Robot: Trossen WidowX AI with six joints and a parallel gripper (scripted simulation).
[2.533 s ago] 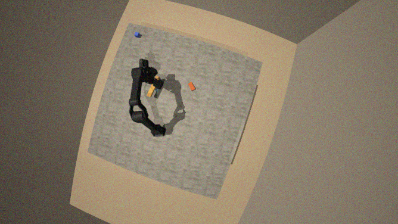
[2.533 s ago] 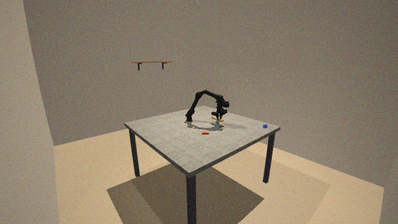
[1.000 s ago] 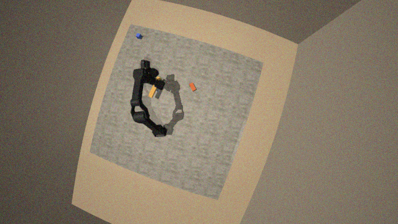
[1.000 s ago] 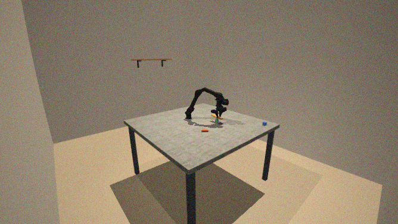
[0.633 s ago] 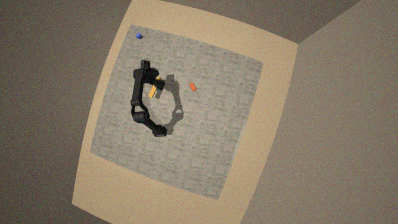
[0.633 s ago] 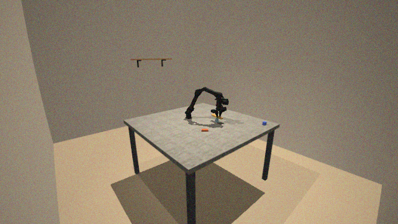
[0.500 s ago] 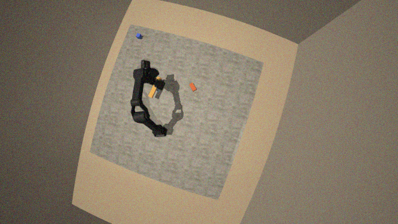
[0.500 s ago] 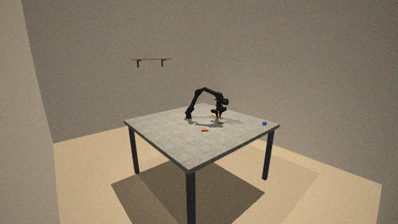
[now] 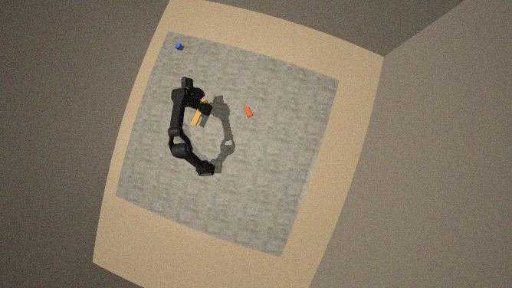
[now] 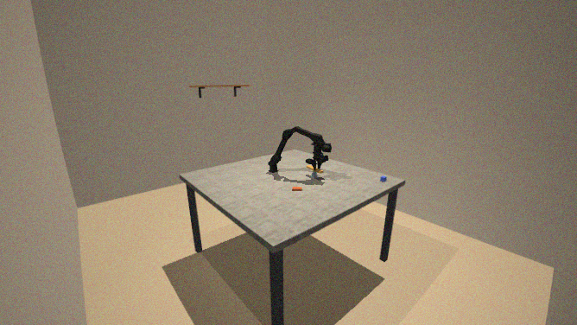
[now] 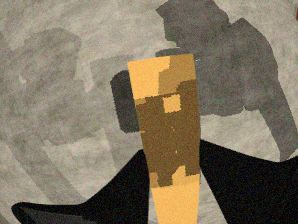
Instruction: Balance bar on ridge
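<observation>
Right now my gripper tip is 3 cm past the yellow-orange bar. Also, from my gripper tip: orange ridge block (28 cm to the right, 7 cm ahead, 6 cm below); small blue cube (38 cm ahead, 35 cm to the left, 5 cm below).
</observation>
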